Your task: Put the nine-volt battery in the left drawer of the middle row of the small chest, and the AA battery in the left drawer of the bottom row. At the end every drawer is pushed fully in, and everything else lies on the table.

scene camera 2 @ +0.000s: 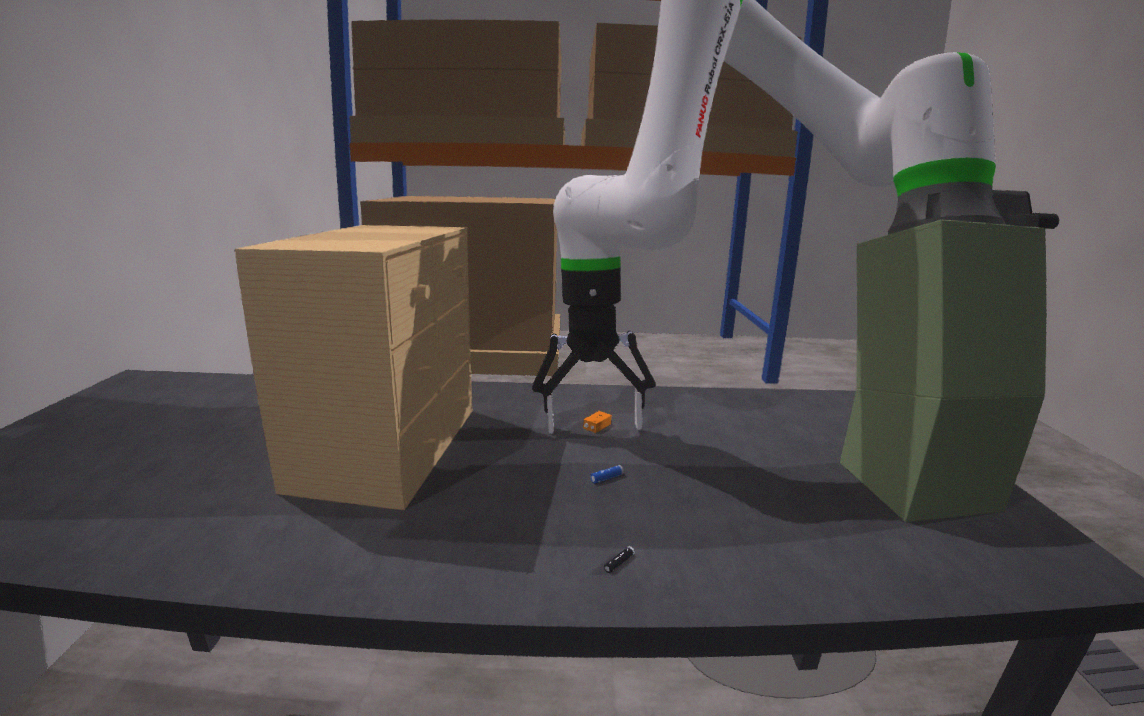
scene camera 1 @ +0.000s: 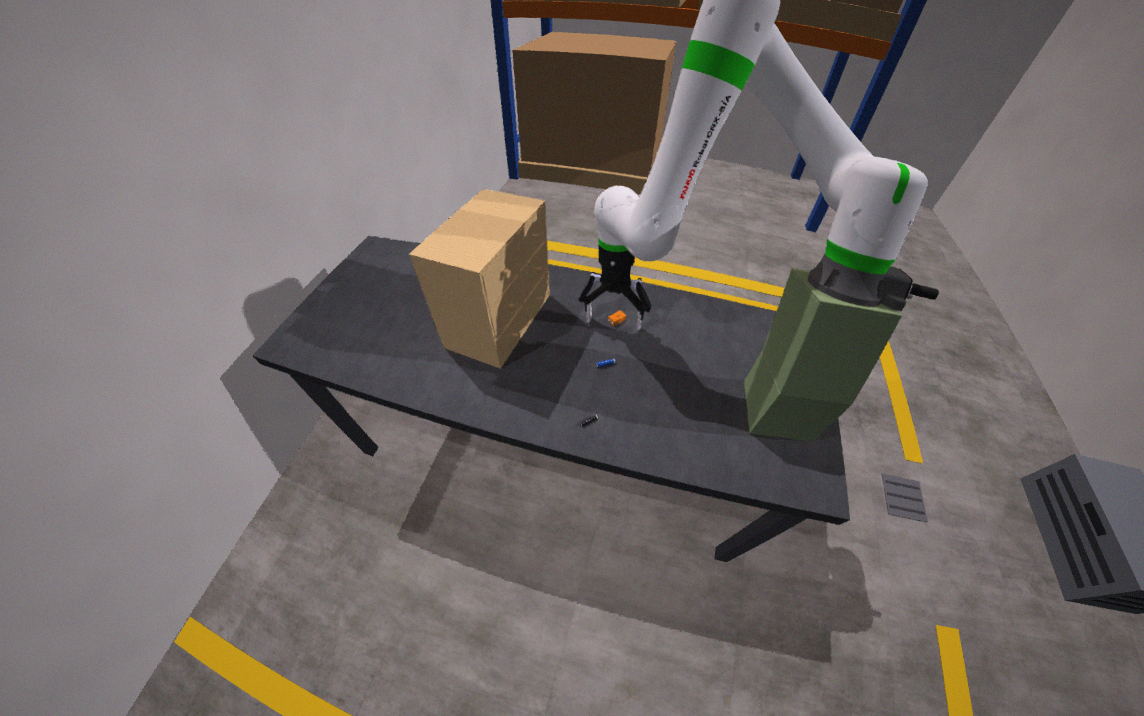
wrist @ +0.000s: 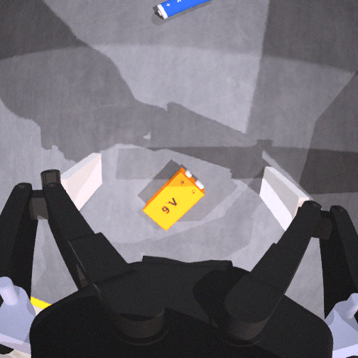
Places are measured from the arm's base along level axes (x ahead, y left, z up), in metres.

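Where they show: gripper, fingertip midpoint: [scene camera 2: 594,428] [scene camera 1: 613,323]; arm's base, origin of the base link: [scene camera 2: 944,236] [scene camera 1: 843,289].
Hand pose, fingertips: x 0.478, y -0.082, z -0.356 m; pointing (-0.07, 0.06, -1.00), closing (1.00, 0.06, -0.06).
Each offset is from my fingertips to the centre of the thing. Level surfaces: height alone.
The orange nine-volt battery @[dy -0.020, dx -0.004, dz +0.003 m] [scene camera 1: 617,317] [scene camera 2: 597,421] [wrist: 174,199] lies flat on the table @[dz -0.006 m] [scene camera 1: 354,295] [scene camera 2: 151,455]. My gripper [scene camera 1: 614,324] [scene camera 2: 594,422] [wrist: 182,174] is open and empty, its fingertips wide apart on either side of the nine-volt battery and not touching it. The blue AA battery @[dy +0.149, dx -0.018, dz +0.001 m] [scene camera 1: 605,363] [scene camera 2: 607,474] [wrist: 186,6] lies on the table towards the scene cameras. The wooden small chest @[dy +0.091, dx +0.326, dz +0.158 m] [scene camera 1: 459,295] [scene camera 2: 329,371] stands to the left in the scene views; its drawer fronts face the gripper side at a steep angle, and its drawers look pushed in.
A thin black battery @[dy +0.330, dx -0.028, dz -0.001 m] [scene camera 1: 589,420] [scene camera 2: 619,558] lies nearer the table's front edge than the blue one. The green pedestal [scene camera 1: 826,363] [scene camera 2: 936,363] bearing the arm stands at the right. A blue and orange rack [scene camera 1: 506,101] [scene camera 2: 339,109] with large boxes stands behind the table.
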